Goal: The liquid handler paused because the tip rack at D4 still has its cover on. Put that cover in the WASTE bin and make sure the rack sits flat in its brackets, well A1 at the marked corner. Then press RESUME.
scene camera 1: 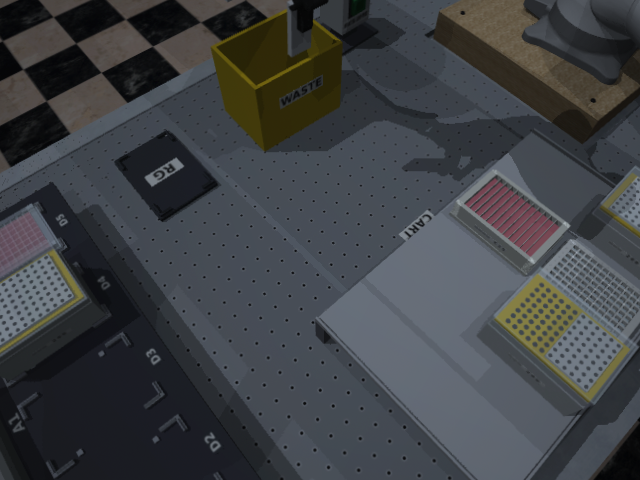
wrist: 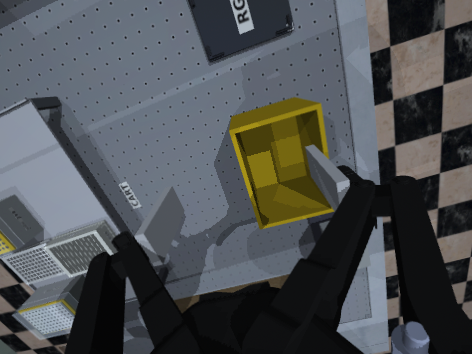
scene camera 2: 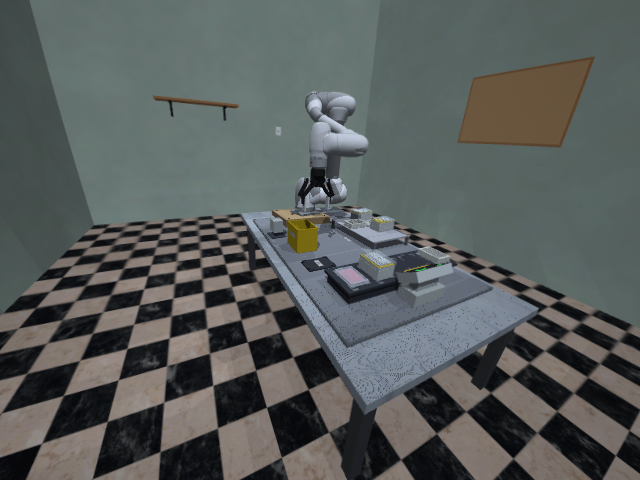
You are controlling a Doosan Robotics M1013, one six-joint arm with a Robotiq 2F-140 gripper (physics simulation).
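Places are measured from the arm's base along level axes (x ahead, y left, z up), in centimetres.
Where they show: gripper, fingertip midpoint: (scene camera 1: 266, 22) (wrist: 240, 181) (scene camera 2: 315, 209); arm's base at its link origin: (scene camera 1: 584, 39) (scene camera 2: 305, 212).
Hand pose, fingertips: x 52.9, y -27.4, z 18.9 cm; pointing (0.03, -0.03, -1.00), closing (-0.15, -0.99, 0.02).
Each offset is from my fingertips to the top centre of the thing. "*": to the spot under its first point.
The yellow WASTE bin {dx -5.6, dy -4.6, dz -9.1 cm} (scene camera 1: 240, 100) (scene camera 2: 302, 238) (wrist: 275, 111) stands upright. Lighter patches show inside it in the wrist view; I cannot tell whether a clear cover lies there. My gripper (scene camera 2: 315, 204) (wrist: 240, 181) is open and empty, high up, with one finger over the bin's edge and the other outside it in the wrist view. The D4 tip rack {dx +43.4, dy +2.7, dz -8.1 cm} (scene camera 1: 33, 297) (scene camera 2: 376, 264), with white dotted top and yellow rim, looks level on the dark deck; whether a clear cover is on it I cannot tell. The box with a green screen {dx -28.0, dy -9.6, dz -12.2 cm} (scene camera 1: 333, 15) (scene camera 2: 276, 224) stands behind the bin.
A pink plate {dx +41.6, dy -10.1, dz -15.2 cm} (scene camera 1: 23, 240) (scene camera 2: 350, 276) sits at D5. The black RG pad {dx +17.1, dy -8.7, dz -21.2 cm} (scene camera 1: 193, 188) (scene camera 2: 310, 265) (wrist: 212, 22) lies between deck and bin. The raised CART shelf {* dx +16.6, dy +33.8, dz -16.6 cm} (scene camera 1: 382, 330) (wrist: 30, 135) holds several racks. The arm's base stands on a wooden block (scene camera 1: 491, 56).
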